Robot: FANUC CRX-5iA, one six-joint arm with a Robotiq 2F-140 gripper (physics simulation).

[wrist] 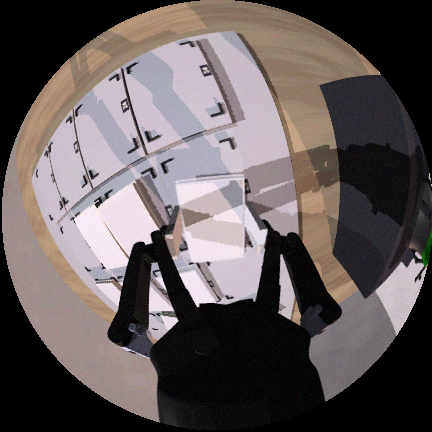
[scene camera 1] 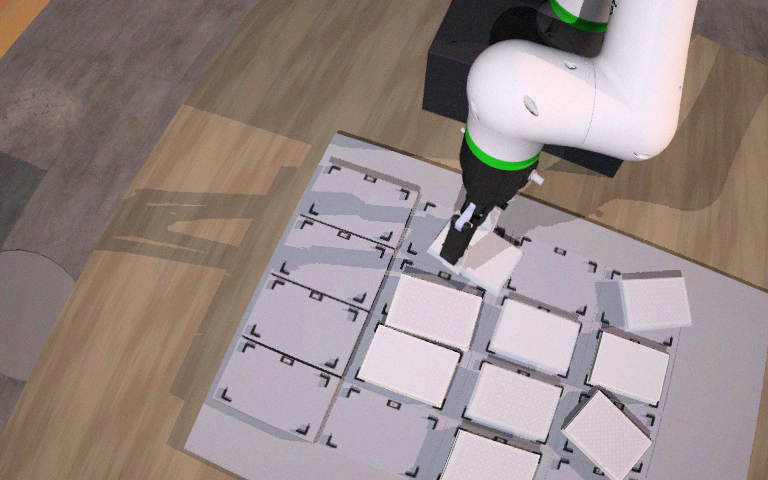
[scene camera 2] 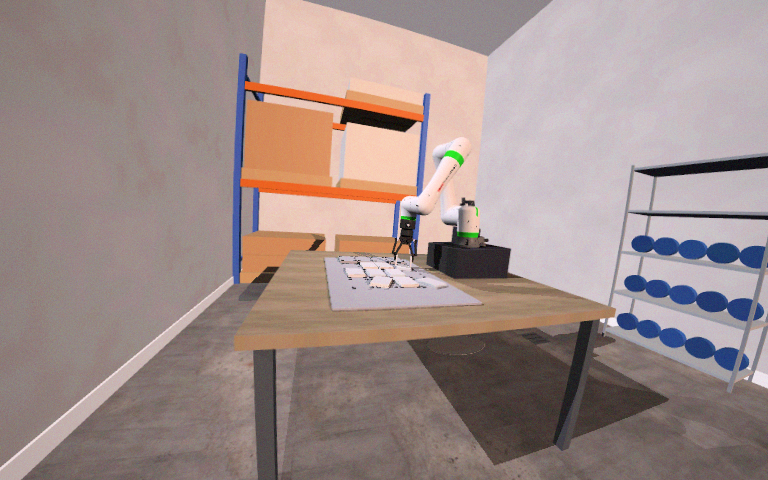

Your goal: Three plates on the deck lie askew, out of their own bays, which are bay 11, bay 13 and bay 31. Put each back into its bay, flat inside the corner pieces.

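Seen in the pictures: gripper, fingertip midpoint: (wrist: 212, 213) (scene camera 1: 468, 246) (scene camera 2: 402, 266); arm's base, link origin: (scene camera 1: 576, 29) (scene camera 2: 467, 246).
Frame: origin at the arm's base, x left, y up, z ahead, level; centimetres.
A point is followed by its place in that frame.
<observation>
My gripper (scene camera 1: 478, 240) @[x -10.9, y -15.2, z 38.5 cm] (scene camera 2: 403, 264) @[x -10.9, y -15.2, z 38.5 cm] (wrist: 212, 213) @[x -10.9, y -15.2, z 38.5 cm] is low over the deck's robot side. Its fingers stand at opposite long edges of a white plate (scene camera 1: 492, 268) @[x -6.6, y -14.3, z 41.5 cm] (wrist: 212, 200) @[x -12.8, y -14.4, z 37.6 cm] and are shut on it. This plate is turned against the bay rows; whether it touches the deck is unclear. A second plate (scene camera 1: 656, 300) @[x 21.8, y -14.4, z 40.2 cm] (scene camera 2: 432, 282) @[x 24.5, y -14.4, z 41.0 cm] lies askew, partly beyond its corner pieces. A third plate (scene camera 1: 606, 435) @[x 16.1, y -14.5, z 63.5 cm] (scene camera 2: 381, 281) @[x 18.9, y -14.5, z 64.6 cm] lies turned across its bay. A textured plate (scene camera 1: 436, 311) @[x -13.4, y -14.3, z 50.3 cm] (wrist: 130, 215) @[x -16.1, y -14.4, z 48.7 cm] lies nearly in line with its bay, close to its neighbour; whether it is flat is unclear. Bay numbers are unreadable.
The grey deck (scene camera 1: 719, 350) @[x 35.9, y -15.9, z 45.8 cm] (scene camera 2: 362, 300) @[x 36.1, y -15.9, z 78.8 cm] lies on the wooden table (scene camera 1: 237, 133) @[x -54.4, y -16.9, z 26.4 cm] (scene camera 2: 317, 333) @[x 53.9, y -17.2, z 96.9 cm]. Other white plates (scene camera 1: 410, 365) @[x -15.1, y -14.5, z 59.1 cm] (scene camera 1: 535, 335) @[x 2.0, y -14.5, z 50.4 cm] (scene camera 1: 514, 401) @[x 0.8, y -14.5, z 61.0 cm] (scene camera 1: 628, 367) @[x 18.1, y -14.5, z 52.3 cm] sit in rows nearby. A raised strip of bays (scene camera 1: 305, 328) @[x -31.1, y -14.5, z 57.7 cm] runs along one side. The dark robot base block (scene camera 2: 481, 263) @[x 14.7, y -8.0, z 1.3 cm] stands beside the deck.
</observation>
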